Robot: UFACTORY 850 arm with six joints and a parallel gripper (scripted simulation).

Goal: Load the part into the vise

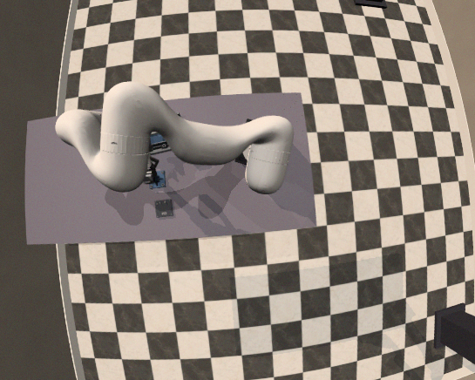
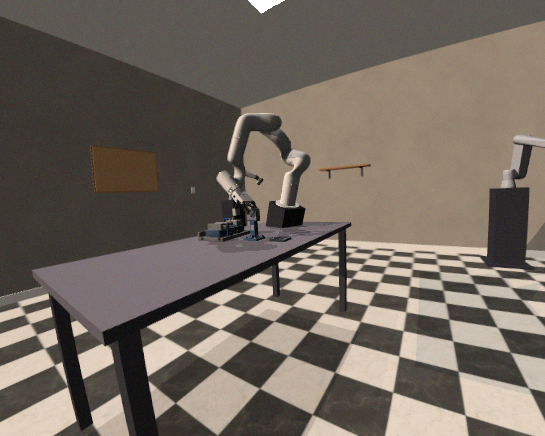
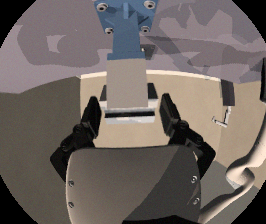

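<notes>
Now: hand right at the part. From my hand the other things lie so: vise (23 cm to the right, 12 cm below, 1 cm behind); air cylinder rod (23 cm to the right, 9 cm below, 3 cm behind).
</notes>
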